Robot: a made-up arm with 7 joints.
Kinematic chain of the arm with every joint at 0, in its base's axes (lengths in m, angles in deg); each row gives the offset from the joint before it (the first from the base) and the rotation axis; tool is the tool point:
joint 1: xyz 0 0.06 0 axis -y
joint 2: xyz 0 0.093 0 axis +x
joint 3: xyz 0 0 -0.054 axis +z
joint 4: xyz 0 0 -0.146 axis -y
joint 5: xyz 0 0 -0.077 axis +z
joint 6: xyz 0 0 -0.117 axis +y
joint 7: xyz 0 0 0 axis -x
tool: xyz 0 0 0
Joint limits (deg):
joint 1: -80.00..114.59
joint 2: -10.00..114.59
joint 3: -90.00..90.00
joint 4: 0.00..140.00
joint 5: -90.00..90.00
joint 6: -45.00..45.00
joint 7: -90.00..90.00
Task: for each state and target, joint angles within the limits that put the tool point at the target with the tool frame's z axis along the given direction. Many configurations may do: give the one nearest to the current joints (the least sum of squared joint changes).
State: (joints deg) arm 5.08 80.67 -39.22 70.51 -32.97 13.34 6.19
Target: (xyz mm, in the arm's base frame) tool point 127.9 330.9 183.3 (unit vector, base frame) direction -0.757 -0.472 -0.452
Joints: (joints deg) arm 23.91 114.59 9.27 87.07 -29.11 16.55 24.71
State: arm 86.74 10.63 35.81 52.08 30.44 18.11 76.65
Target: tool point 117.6 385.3 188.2 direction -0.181 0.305 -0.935
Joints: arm 104.29 34.59 33.15 70.76 14.22 24.01 57.91
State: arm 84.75 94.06 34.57 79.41 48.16 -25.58 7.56
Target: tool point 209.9 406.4 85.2 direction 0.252 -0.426 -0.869
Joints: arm 67.34 46.68 19.60 60.77 50.12 -41.22 6.68
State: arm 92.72 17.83 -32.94 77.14 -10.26 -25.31 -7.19
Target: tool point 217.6 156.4 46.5 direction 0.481 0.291 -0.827
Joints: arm 53.37 29.34 -22.43 111.24 -20.49 -45.00 -33.31
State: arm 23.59 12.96 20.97 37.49 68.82 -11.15 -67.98
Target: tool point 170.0 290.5 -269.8 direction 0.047 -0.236 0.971
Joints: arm 7.20 9.30 33.41 56.38 81.88 -4.08 -62.35
